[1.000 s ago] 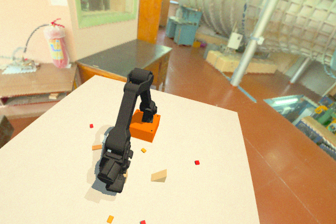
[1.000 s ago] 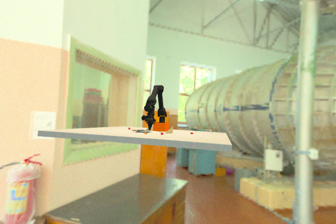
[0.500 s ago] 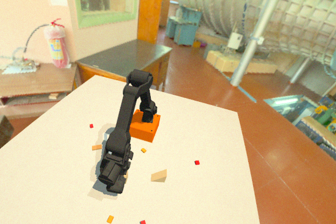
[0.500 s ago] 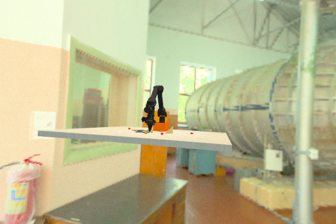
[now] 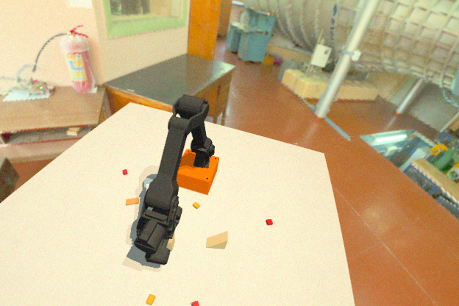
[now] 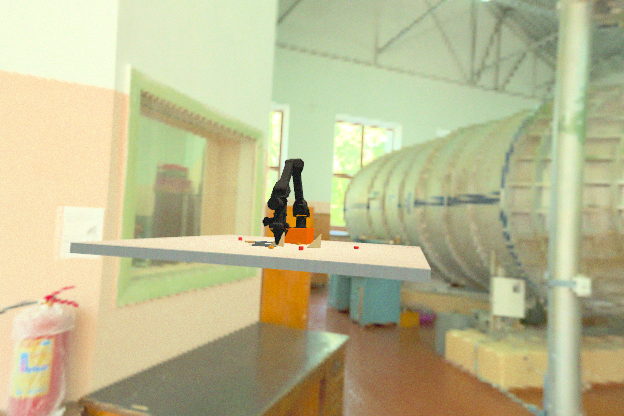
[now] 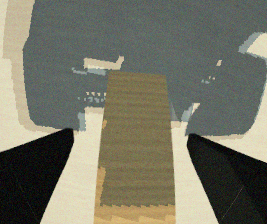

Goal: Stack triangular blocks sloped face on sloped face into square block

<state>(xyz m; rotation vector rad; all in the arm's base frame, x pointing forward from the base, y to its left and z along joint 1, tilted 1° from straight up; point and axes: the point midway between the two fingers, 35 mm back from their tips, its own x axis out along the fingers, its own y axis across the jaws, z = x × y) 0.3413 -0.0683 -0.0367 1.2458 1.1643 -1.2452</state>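
Now: gripper tip 10 mm to the right of the tan triangular block and 10 mm below it.
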